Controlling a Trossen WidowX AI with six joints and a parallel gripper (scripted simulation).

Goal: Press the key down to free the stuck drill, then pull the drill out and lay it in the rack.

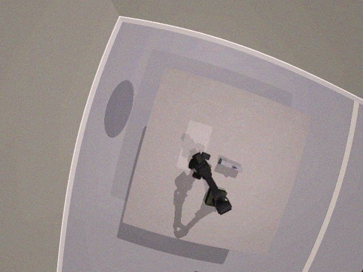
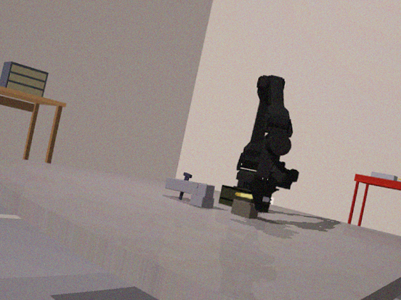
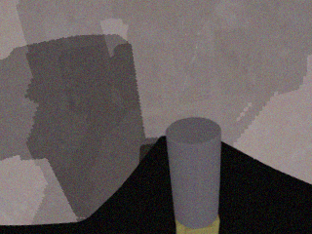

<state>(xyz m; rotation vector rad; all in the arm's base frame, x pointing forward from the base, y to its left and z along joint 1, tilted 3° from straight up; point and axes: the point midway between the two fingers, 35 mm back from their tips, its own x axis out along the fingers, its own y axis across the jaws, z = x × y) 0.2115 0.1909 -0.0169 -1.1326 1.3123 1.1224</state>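
Now: gripper tip 1 cm past the dark olive-grey block, 5 cm to the left of it and 1 cm above it. Also, from my gripper tip: grey block fixture: 5 cm ahead, 22 cm to the right, 1 cm above; dark t-shaped key: 4 cm ahead, 25 cm to the right, 2 cm above.
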